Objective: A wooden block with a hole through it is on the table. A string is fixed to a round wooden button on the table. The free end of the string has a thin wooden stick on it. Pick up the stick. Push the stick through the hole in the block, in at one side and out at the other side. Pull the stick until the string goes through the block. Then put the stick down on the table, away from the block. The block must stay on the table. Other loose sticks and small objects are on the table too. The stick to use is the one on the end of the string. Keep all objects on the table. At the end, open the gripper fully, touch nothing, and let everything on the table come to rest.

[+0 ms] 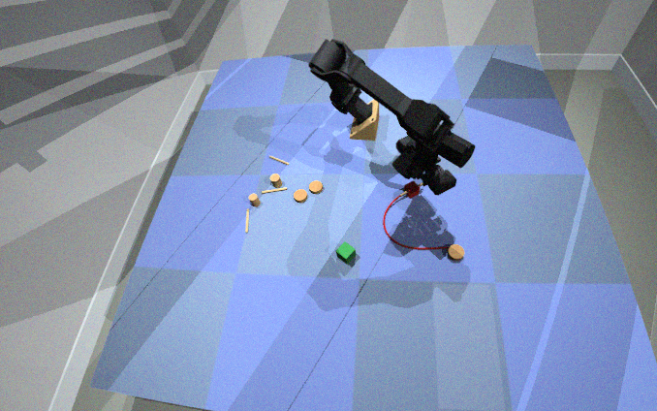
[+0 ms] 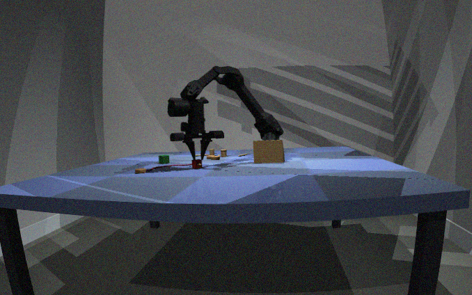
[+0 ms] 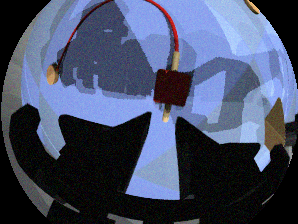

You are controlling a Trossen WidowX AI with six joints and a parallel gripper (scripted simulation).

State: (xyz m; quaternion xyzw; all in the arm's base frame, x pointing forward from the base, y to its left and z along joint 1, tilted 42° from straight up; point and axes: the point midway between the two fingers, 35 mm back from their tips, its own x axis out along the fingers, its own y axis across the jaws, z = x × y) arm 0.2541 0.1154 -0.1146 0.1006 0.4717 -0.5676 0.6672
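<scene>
Right now the red cube is 30 mm to the right of my gripper tip, 20 mm below it and 10 mm ahead of it. Round my gripper tip: thin wooden stick: 40 mm to the right, 20 mm below, 20 mm ahead; then green cube: 210 mm ahead, 200 mm to the right, 10 mm below; then round wooden button: 200 mm ahead, 80 mm to the left, 30 mm below.
</scene>
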